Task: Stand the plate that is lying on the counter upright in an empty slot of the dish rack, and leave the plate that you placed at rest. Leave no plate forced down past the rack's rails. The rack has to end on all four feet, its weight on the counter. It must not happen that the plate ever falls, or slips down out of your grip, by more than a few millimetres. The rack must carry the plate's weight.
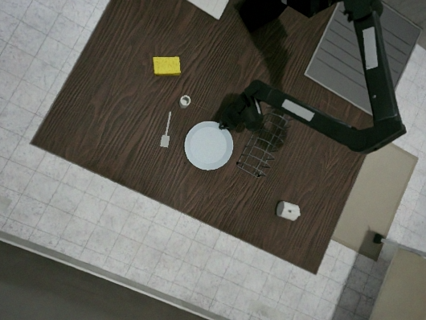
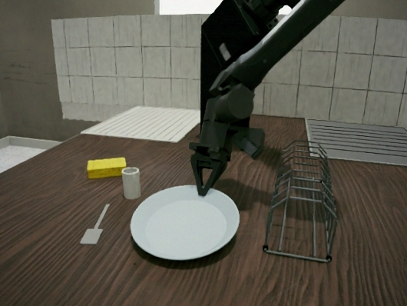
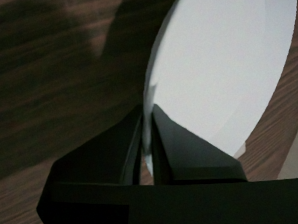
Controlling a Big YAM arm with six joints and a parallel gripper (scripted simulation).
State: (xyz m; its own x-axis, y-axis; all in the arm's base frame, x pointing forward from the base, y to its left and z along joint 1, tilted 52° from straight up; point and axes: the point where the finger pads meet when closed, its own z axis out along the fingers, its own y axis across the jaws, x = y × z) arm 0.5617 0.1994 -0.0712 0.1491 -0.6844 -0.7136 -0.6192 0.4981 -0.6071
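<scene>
The plate is 9 cm ahead of my hand, 2 cm below it and 1 cm to the left of it. Round my hand: white mat: 56 cm to the right, 53 cm behind, 4 cm below; grey draining board: 75 cm behind, 28 cm to the left, 5 cm below; white mug: 45 cm to the left, 7 cm ahead, 1 cm below.
</scene>
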